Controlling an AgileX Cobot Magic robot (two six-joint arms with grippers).
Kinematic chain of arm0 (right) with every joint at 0, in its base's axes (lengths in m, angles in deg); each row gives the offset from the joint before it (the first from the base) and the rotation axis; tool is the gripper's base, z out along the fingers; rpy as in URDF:
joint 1: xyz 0 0 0.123 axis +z
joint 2: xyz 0 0 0 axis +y
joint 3: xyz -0.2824 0 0.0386 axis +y
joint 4: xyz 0.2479 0 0.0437 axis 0.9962 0 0.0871
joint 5: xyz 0 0 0 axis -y
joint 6: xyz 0.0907 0 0.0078 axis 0.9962 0 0.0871
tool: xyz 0 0 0 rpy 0 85 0
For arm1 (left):
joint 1: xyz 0 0 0.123 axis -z
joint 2: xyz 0 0 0 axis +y
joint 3: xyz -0.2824 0 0.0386 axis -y
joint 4: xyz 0.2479 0 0.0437 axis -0.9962 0 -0.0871
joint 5: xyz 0 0 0 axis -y
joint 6: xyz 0.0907 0 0.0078 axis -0.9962 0 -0.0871
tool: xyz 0 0 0 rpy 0 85 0
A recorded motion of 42 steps. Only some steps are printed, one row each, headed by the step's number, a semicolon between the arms.
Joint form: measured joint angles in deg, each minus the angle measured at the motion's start. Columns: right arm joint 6, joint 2, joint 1, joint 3, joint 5, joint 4; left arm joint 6, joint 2, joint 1, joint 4, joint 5, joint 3.
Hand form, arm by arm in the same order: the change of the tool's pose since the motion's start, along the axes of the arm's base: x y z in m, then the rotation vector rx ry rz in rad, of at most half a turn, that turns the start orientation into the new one. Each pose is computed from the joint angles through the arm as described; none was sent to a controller.
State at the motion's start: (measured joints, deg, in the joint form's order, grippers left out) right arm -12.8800 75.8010 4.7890 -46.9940 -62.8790 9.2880; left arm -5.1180 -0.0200 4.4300 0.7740 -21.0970 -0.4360
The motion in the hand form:
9: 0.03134 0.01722 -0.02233 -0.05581 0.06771 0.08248; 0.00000 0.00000 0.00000 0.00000 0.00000 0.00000
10: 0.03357 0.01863 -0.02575 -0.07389 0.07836 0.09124; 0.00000 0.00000 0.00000 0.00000 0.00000 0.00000
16: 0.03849 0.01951 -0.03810 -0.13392 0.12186 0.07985; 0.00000 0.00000 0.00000 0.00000 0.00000 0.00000
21: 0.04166 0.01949 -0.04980 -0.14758 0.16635 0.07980; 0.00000 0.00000 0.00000 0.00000 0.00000 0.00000
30: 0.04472 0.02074 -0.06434 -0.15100 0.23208 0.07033; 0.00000 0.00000 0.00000 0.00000 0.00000 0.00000
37: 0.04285 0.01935 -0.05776 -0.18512 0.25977 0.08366; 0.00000 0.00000 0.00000 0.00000 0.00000 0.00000
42: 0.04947 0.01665 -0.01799 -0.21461 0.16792 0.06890; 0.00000 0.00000 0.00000 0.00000 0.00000 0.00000
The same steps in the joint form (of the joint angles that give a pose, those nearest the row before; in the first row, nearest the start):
9: 0.80 10.04 4.39 -4.44 1.47 -2.94; 0.00 0.00 0.00 0.00 0.00 0.00
10: 1.39 11.06 4.97 -4.72 1.52 -4.00; 0.00 0.00 0.00 0.00 0.00 0.00
16: 4.88 14.07 6.05 -5.01 1.52 -7.44; 0.00 0.00 0.00 0.00 0.00 0.00
21: 5.25 16.69 6.05 -5.01 1.52 -7.88; 0.00 0.00 0.00 0.00 0.00 0.00
30: 5.77 20.09 6.05 -5.19 1.03 -7.42; 0.00 0.00 0.00 0.00 0.00 0.00
37: 6.47 19.55 6.41 -6.12 -2.34 -9.29; 0.00 0.00 0.00 0.00 0.00 0.00
42: 7.96 15.25 6.41 -11.31 -6.91 -11.93; 0.00 0.00 0.00 0.00 0.00 0.00

